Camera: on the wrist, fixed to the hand. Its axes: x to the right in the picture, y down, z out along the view.
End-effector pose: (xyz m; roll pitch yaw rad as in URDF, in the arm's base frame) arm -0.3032 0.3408 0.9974 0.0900 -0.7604 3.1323
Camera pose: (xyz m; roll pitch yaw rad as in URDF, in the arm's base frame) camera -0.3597 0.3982 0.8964 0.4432 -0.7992 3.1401
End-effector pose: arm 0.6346 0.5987 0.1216 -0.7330 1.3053 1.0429
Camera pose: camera 0.7186 0.5023 0.1398 -0.2658 1.2811 1.1557
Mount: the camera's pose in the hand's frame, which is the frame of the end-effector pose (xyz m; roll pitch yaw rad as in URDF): -0.0283 -0.0668 -0.1069 0.3585 -0.0382 0.0089
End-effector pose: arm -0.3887 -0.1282 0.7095 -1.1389 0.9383 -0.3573
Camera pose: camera -0.4361 -0.2440 0.7417 -0.7286 0.9294 -0.2931
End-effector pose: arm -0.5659 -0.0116 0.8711 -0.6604 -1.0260 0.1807
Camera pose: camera -0.5225 -0.1240 0.8244 -0.3545 -1.0499 0.2419
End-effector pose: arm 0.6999 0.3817 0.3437 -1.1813 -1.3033 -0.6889
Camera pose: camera 0.5993 0.3035 0.3220 -0.9663 -1.3068 -0.5400
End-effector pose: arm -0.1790 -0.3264 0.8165 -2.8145 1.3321 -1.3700
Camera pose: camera -0.1282 -0.4309 0.8730 -2.4369 1.3711 -1.3506
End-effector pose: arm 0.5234 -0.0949 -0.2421 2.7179 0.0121 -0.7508
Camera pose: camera 0.5749 0.0005 -0.1718 3.0759 0.0433 -0.7746
